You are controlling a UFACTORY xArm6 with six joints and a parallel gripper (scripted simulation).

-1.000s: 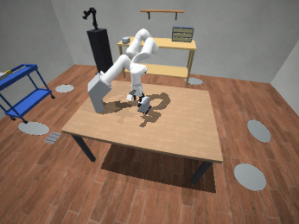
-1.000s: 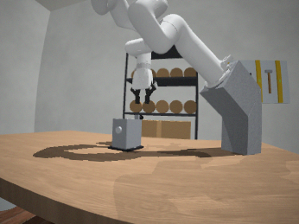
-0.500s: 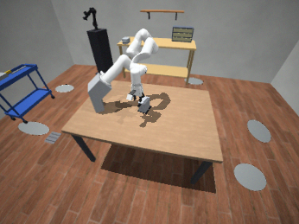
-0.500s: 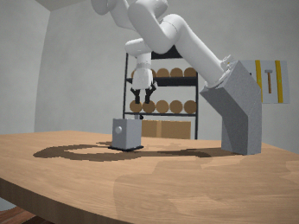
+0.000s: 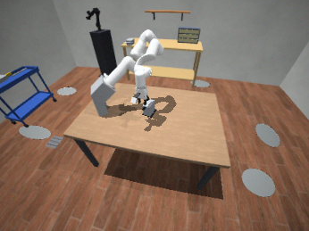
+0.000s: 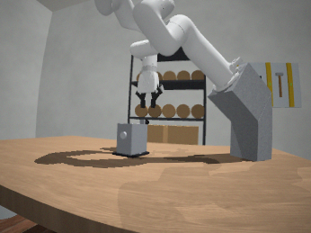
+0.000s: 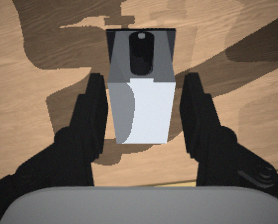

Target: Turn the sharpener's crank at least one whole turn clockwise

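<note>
My gripper is now 2 cm to the right of the crank knob and 9 cm above it.
</note>
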